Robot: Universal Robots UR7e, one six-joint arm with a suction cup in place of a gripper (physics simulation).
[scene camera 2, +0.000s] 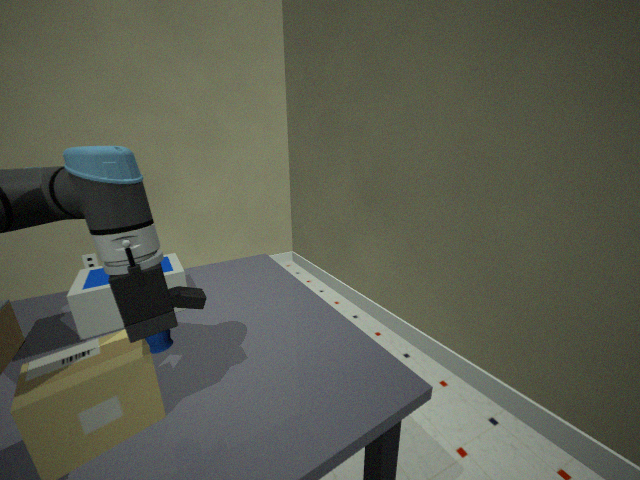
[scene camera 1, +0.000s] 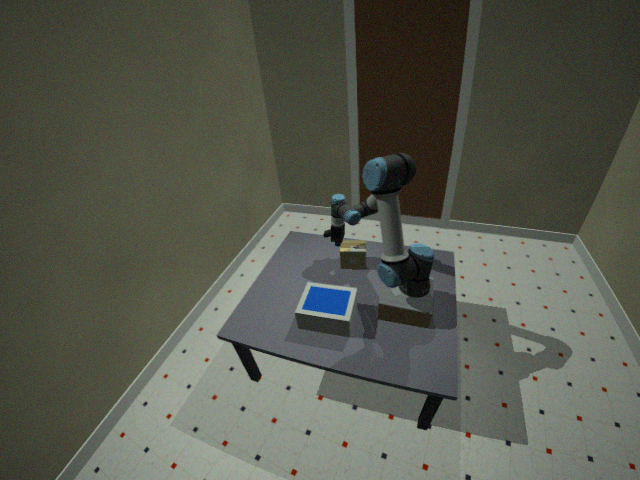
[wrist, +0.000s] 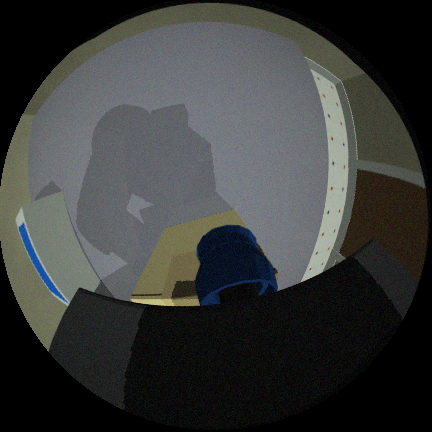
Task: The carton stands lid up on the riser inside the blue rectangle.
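Pixels of known places: end effector, tool point: (scene camera 2: 161, 345) (scene camera 1: 337, 244) (wrist: 227, 251); arm's base, origin of the base link: (scene camera 1: 414, 286).
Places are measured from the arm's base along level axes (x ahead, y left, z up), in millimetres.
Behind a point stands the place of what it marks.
The tan carton (scene camera 1: 353, 258) @(x 334, y -191, z -28 mm) (scene camera 2: 118, 392) @(x 376, y -291, z -20 mm) (wrist: 162, 255) @(x 411, y -197, z -31 mm) stands on the table's far half, away from the riser; a barcode label is on its top in scene view 2. Which face is its lid I cannot tell. The white riser (scene camera 1: 323, 324) @(x 387, y 273, z -41 mm) (scene camera 2: 94, 311) @(x 308, y 72, z -42 mm) (wrist: 52, 227) @(x 454, y 73, z -52 mm) bears the blue rectangle (scene camera 1: 326, 300) @(x 394, y 175, z 12 mm) (scene camera 2: 93, 279) @(x 309, y 157, z 12 mm) (wrist: 37, 265), with no carton on it. My suction cup, the gripper (scene camera 1: 337, 244) (scene camera 2: 160, 351) (wrist: 226, 228), is beside the carton's upper end edge, pointing steeply down, past the carton's end face. It looks free of the carton; its mouth is hidden.
The grey table (scene camera 1: 268, 310) @(x 707, y 201, z -108 mm) (scene camera 2: 289, 361) @(x 657, y -292, z -108 mm) (wrist: 255, 95) @(x 598, y -337, z -108 mm) carries the carton, the riser and the arm's pedestal (scene camera 1: 404, 313) @(x 35, y 152, z -30 mm). The riser is nearer scene camera 1 than the carton. The arm's pedestal stands to the riser's right in scene view 1. Arm shadows cross the table.
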